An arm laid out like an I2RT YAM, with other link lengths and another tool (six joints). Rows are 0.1 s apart.
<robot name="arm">
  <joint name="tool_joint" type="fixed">
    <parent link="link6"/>
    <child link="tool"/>
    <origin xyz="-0.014 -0.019 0.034" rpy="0 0.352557 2.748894"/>
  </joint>
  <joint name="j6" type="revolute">
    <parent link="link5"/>
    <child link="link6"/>
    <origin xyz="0.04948 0 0.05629" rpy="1.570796 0 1.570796"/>
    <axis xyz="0 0 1"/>
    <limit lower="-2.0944" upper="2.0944"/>
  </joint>
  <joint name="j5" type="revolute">
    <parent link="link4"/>
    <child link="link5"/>
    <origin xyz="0.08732 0.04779 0.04" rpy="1.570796 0 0"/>
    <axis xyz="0 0 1"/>
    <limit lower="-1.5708" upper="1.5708"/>
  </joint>
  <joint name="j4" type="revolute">
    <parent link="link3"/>
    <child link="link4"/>
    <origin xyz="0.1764 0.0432 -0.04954"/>
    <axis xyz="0 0 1"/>
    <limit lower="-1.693" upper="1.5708"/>
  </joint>
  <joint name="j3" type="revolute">
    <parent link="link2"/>
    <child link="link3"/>
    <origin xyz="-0.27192 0 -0.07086" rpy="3.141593 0 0"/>
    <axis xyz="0 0 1"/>
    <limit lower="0" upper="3.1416"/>
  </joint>
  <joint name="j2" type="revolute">
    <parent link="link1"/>
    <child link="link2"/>
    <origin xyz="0.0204 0.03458 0.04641" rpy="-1.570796 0 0"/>
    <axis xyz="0 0 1"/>
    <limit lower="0" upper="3.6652"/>
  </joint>
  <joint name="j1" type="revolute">
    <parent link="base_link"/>
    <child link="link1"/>
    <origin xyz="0 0 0.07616"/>
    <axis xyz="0 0 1"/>
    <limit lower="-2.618" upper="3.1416"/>
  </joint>
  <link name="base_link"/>
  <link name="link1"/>
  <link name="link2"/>
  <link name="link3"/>
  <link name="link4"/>
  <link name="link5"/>
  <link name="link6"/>
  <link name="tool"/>
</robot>
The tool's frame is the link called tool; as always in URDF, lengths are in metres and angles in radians.
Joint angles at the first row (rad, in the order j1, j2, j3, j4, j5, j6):
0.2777 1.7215 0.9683 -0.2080 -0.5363 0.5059
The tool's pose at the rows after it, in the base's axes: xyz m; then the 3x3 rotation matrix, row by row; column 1 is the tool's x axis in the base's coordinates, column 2 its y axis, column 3 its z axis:
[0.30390 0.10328 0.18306], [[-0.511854 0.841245 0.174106], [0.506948 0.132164 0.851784], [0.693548 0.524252 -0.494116]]
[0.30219 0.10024 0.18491], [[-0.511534 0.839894 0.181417], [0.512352 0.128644 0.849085], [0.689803 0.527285 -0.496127]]
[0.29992 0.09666 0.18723], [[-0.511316 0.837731 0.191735], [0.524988 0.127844 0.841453], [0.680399 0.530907 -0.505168]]
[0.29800 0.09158 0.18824], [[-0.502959 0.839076 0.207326], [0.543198 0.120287 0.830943], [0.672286 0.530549 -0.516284]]
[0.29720 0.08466 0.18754], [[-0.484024 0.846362 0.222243], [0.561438 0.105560 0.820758], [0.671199 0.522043 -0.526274]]
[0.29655 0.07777 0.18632], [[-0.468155 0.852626 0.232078], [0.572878 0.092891 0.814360], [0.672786 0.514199 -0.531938]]
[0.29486 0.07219 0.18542], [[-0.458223 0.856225 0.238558], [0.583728 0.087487 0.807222], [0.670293 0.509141 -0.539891]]
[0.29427 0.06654 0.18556], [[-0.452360 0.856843 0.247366], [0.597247 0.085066 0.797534], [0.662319 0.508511 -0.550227]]
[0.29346 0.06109 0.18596], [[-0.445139 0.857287 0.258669], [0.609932 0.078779 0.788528], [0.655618 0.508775 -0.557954]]
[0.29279 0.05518 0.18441], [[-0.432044 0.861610 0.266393], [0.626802 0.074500 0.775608], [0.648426 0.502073 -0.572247]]
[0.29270 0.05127 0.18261], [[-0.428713 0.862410 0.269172], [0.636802 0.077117 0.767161], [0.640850 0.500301 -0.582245]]
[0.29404 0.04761 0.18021], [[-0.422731 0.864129 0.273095], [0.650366 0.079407 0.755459], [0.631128 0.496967 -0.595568]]
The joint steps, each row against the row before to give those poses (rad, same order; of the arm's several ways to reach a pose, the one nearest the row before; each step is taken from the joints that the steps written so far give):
-0.0079 -0.0082 -0.0034 -0.0018 -0.0002 -0.0003
-0.0074 -0.0130 -0.0046 -0.0073 0.0028 -0.0040
-0.0070 -0.0169 -0.0030 -0.0146 0.0117 -0.0073
-0.0110 -0.0149 -0.0060 -0.0121 0.0150 -0.0027
-0.0191 -0.0068 -0.0033 -0.0147 0.0087 -0.0007
-0.0219 -0.0031 -0.0038 -0.0114 -0.0002 -0.0056
-0.0169 -0.0061 -0.0054 -0.0119 0.0030 -0.0097
-0.0173 -0.0050 0.0014 -0.0149 0.0072 -0.0144
-0.0164 -0.0069 -0.0014 -0.0102 0.0070 -0.0091
-0.0173 -0.0007 0.0000 -0.0146 0.0113 -0.0117
-0.0125 0.0029 -0.0015 -0.0049 0.0064 -0.0150
-0.0107 0.0088 0.0030 -0.0042 0.0121 -0.0128

